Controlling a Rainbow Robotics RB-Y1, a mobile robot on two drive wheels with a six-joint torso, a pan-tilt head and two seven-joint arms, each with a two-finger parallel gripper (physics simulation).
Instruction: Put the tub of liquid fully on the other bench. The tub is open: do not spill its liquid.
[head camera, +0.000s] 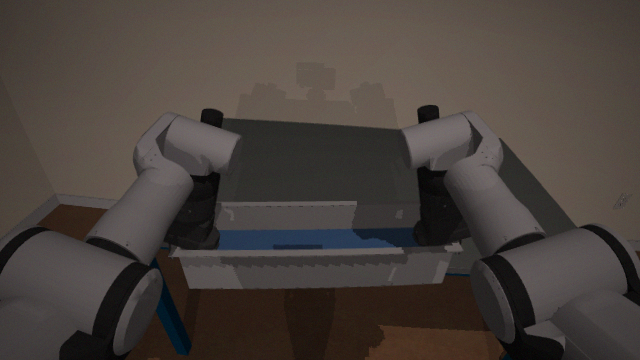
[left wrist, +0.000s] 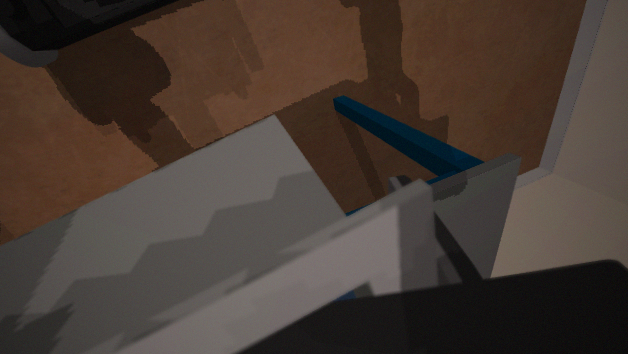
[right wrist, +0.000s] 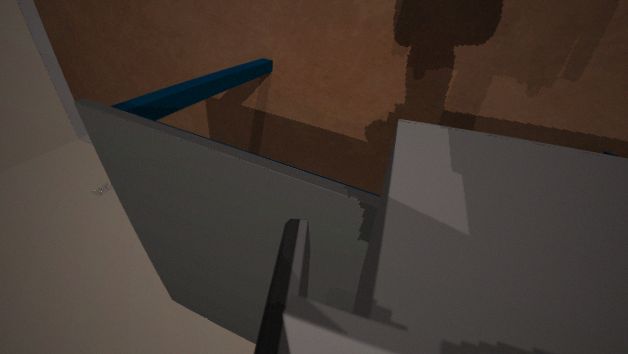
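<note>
A long, open light-grey tub (head camera: 320, 273) (left wrist: 175, 240) (right wrist: 500, 225) looks about level, with blue liquid (head camera: 310, 238) inside. My left gripper (head camera: 199, 241) is shut on the tub's left end, and my right gripper (head camera: 434, 240) is shut on its right end. Their fingertips are mostly hidden. The other bench (head camera: 310, 160) (left wrist: 480, 220) (right wrist: 225, 215) has a grey top. In the head view, the tub overlaps the bench's near edge, with the bench top reaching beyond its far wall. Whether the tub touches the bench top cannot be seen.
A blue bench leg (head camera: 171, 307) stands below the tub's left end, and another blue leg (right wrist: 200, 90) shows in the right wrist view. The wall (head camera: 320, 30) rises close behind the bench. Brown floor (head camera: 240, 320) lies under the tub's near side.
</note>
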